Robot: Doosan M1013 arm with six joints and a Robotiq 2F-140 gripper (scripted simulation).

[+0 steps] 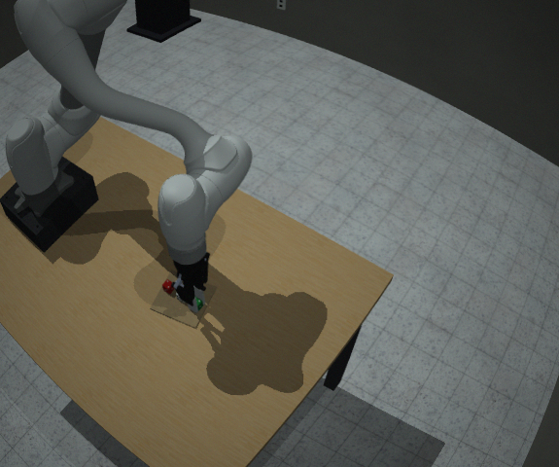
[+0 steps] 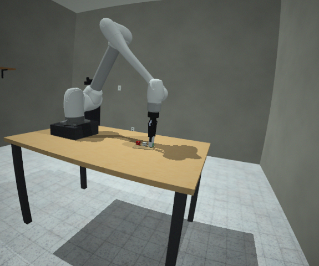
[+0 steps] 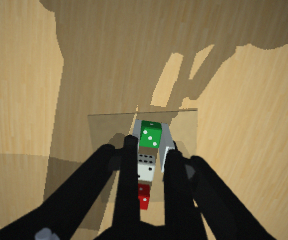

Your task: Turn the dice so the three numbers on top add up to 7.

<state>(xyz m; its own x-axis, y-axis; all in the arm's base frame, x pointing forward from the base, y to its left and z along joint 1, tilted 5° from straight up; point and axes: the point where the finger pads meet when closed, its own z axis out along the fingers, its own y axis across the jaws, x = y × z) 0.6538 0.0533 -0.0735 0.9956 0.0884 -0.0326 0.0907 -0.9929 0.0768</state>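
Now: the green die 30 mm below my hand. Round my hand: red die: 100 mm behind, 30 mm below, 10 mm to the right; then white die: 50 mm behind, 30 mm below; then tan mat: 50 mm behind, 40 mm below.
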